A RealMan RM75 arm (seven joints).
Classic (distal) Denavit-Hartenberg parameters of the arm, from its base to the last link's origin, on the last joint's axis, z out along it. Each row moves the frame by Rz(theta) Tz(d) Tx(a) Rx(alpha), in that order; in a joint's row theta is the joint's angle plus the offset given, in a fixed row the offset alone. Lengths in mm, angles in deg.
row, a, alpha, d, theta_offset
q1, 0, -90, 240.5, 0
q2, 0, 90, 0, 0
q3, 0, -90, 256, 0
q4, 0, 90, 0, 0
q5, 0, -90, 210, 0
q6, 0, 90, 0, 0
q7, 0, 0, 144, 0
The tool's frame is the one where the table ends.
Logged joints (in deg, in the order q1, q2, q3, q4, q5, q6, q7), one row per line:
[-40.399 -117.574 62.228 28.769 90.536 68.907 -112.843]
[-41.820 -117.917 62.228 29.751 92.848 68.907 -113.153]
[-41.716 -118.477 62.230 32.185 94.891 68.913 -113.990]
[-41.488 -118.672 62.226 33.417 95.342 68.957 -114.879]
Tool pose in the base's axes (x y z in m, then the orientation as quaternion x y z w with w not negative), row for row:
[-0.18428 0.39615 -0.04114 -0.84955 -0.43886 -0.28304 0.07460]
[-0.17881 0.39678 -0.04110 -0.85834 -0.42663 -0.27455 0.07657]
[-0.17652 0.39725 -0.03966 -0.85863 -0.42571 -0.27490 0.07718]
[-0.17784 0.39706 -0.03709 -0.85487 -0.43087 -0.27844 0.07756]
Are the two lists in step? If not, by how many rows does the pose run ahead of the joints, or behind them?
The pose runs 1 row ahead of the joints: the pose in row i belongs to the joints in row i + 1.
